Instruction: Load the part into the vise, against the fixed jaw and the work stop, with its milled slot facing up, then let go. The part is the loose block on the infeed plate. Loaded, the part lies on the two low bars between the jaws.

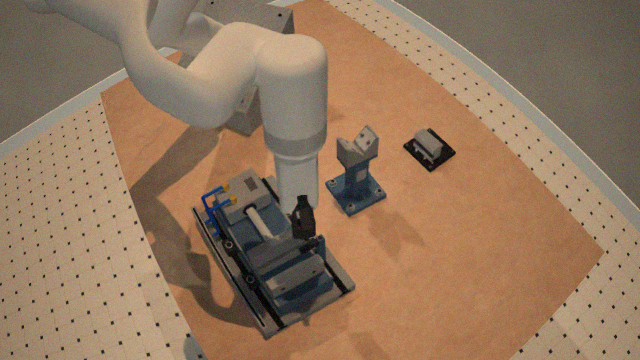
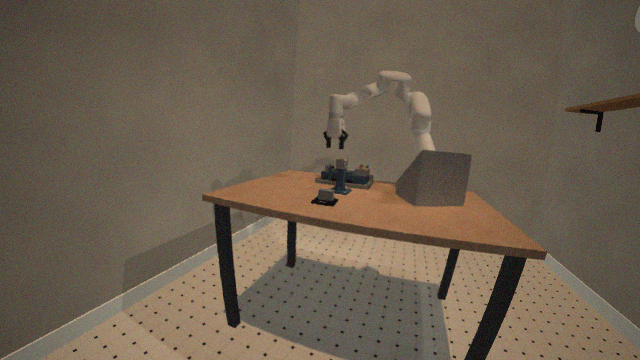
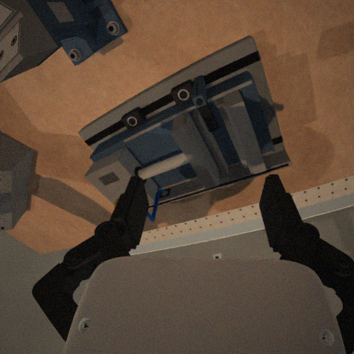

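Seen in the pictures: gripper, fingertip midpoint: (image 1: pixel 299 209) (image 2: pixel 334 148); arm's base, link origin: (image 2: pixel 430 168).
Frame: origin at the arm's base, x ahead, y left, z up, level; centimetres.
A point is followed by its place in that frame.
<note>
The part (image 1: pixel 428 143) {x 48.3, y 14.3, z -10.6 cm} (image 2: pixel 326 194) {x 47.4, y 17.1, z -12.2 cm}, a grey block, sits on the black infeed plate (image 1: pixel 447 152) {x 51.7, y 18.7, z -14.6 cm} (image 2: pixel 322 202) {x 48.5, y 20.6, z -14.6 cm}; its slot is too small to make out surely. The vise (image 1: pixel 240 225) {x 34.8, y -26.1, z -9.4 cm} (image 2: pixel 359 178) {x 32.7, y -17.0, z -10.6 cm} (image 3: pixel 150 140) is blue and grey, with a gap between its moving jaw (image 3: pixel 196 147) and fixed jaw (image 1: pixel 295 277) {x 50.9, y -27.5, z -5.9 cm} (image 3: pixel 243 132). The work stop (image 1: pixel 310 246) {x 48.6, y -21.6, z -5.9 cm} (image 3: pixel 209 119) is a black rod on a blue post at the gap's end. The two low bars are not clear. My gripper (image 1: pixel 303 233) (image 2: pixel 335 146) {x 47.3, y -21.8, z 4.2 cm} (image 3: pixel 202 189) is open and empty above the vise, away from the part.
A blue stand (image 1: pixel 357 175) {x 43.8, y -4.3, z -7.9 cm} (image 2: pixel 341 183) {x 42.0, y -1.1, z -10.9 cm} (image 3: pixel 91 34) with a grey V-shaped top rises between vise and infeed plate. Blue rods (image 1: pixel 212 200) (image 3: pixel 156 202) stick up at the vise's screw end. The grey robot base (image 2: pixel 440 180) {x -1.2, y 10.8, z -3.7 cm} (image 3: pixel 15 180) stands on the table (image 1: pixel 475 225) {x 67.4, y 7.3, z -15.4 cm}.
</note>
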